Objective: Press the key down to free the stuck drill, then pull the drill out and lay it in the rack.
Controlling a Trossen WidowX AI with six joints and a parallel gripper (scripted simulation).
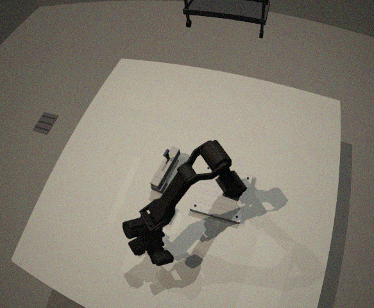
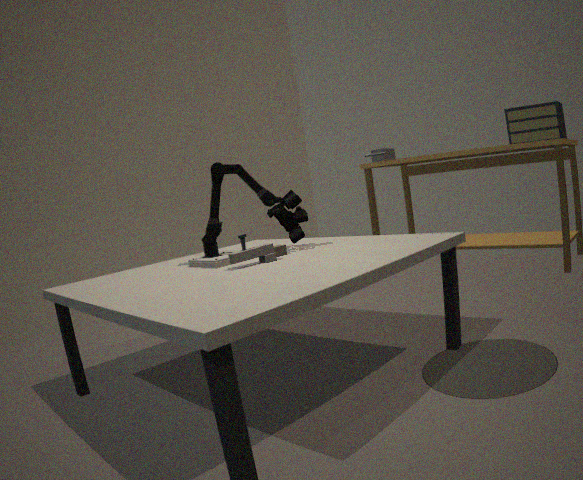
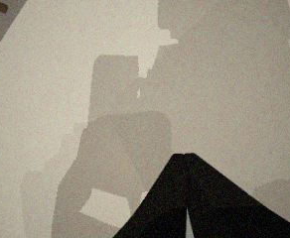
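Now: the blue key 400 mm to the right of my gripper tip, 120 mm ahead of it and 50 mm above it. The rest, counted from my gripper tip: grey fixture block 360 mm to the right, 130 mm ahead; rack 190 mm to the right, 60 mm ahead, 20 mm below.
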